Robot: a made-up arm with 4 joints.
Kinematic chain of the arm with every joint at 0, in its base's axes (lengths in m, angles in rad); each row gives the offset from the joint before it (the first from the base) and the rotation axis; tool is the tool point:
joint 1: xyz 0 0 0.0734 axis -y
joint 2: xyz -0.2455 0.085 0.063 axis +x
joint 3: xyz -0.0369 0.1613 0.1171 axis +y
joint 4: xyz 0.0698 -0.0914 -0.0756 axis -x
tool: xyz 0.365 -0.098 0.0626
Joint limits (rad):
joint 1: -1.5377..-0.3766
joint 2: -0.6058..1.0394
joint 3: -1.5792..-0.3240
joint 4: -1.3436..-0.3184
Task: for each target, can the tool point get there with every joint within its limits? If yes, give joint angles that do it. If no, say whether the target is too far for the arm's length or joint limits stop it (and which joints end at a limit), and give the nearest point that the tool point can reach.
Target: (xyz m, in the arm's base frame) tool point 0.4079 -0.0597 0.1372
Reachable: yes | joints -1.2214 0.2751 -0.7729 -0.5446
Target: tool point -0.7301 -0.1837 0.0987
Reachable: no: joint limits stop it (at a limit: joint 1, joint 2, joint 3, joint 4) | nearest point -0.1099 -0.4128 0.4459 | short by 0.747 m
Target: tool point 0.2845 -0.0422 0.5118
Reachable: yes | joints -0.5903 0.1926 -1.1893 -0.9751
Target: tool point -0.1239 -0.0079 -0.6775
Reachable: no: joint limits stop it (at a limit: joint 1, joint 2, joint 3, joint 4) | nearest point 0.1116 -0.0137 -0.1028 | short by 0.621 m
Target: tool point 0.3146 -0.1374 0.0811
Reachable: yes | joints -1.1913 0.6197 -0.6328 -0.5171
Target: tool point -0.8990 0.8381 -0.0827
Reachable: no: too far | nearest point -0.0234 0.3643 0.6648 | short by 1.245 m
